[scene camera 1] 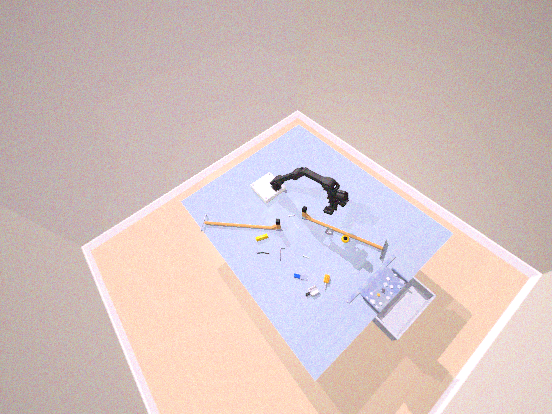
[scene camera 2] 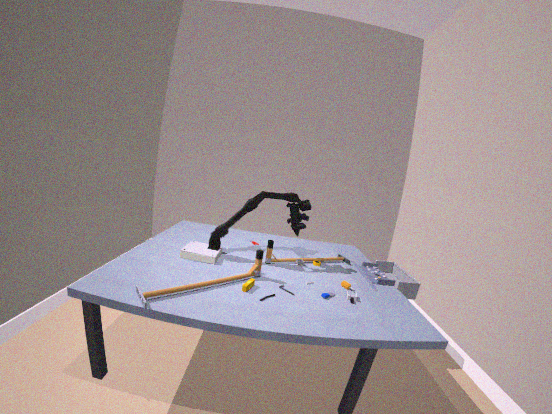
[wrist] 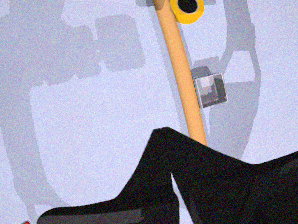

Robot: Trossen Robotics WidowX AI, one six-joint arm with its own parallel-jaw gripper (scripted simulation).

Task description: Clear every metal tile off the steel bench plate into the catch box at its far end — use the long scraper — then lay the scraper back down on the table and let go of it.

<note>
My gripper is shut, with nothing in its grasp. Also in view: a small grey block.
</note>
